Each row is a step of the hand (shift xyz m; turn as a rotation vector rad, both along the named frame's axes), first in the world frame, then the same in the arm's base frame.
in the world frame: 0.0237 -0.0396 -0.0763 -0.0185 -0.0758 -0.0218
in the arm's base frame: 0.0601 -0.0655 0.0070 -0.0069 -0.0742 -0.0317
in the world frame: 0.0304 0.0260 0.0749 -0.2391 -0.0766 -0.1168
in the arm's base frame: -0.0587 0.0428 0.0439 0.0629 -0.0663 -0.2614
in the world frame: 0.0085 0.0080 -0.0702 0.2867 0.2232 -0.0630
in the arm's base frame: 0.0692 -0.0166 -0.0004 0.1594 0.1366 0.3032
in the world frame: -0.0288 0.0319 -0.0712 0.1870 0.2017 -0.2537
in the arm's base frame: 0.0750 0.0120 -0.0338 0.3221 0.0732 0.1757
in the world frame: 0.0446 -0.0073 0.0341 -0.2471 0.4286 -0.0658
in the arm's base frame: -0.0306 -0.0038 0.0475 0.1858 0.4216 -0.1920
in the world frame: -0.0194 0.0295 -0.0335 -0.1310 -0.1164 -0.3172
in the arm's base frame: 0.0397 0.0202 -0.0196 0.2464 -0.1867 -0.1890
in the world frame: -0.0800 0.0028 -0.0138 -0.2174 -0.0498 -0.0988
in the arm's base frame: 0.0070 0.0124 -0.0800 0.0570 -0.0394 -0.2339
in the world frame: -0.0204 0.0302 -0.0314 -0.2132 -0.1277 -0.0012
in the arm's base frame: 0.0379 0.0217 -0.0202 -0.0605 -0.0814 -0.2269
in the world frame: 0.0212 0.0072 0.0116 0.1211 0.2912 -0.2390
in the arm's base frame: -0.0066 0.0067 0.0234 0.3331 0.1728 0.1256
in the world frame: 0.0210 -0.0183 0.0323 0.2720 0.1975 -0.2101
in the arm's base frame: -0.0347 -0.0104 0.0226 0.2872 0.0681 0.2646
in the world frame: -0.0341 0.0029 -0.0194 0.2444 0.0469 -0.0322
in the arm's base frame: 0.0162 0.0025 -0.0357 0.0671 -0.0101 0.2416
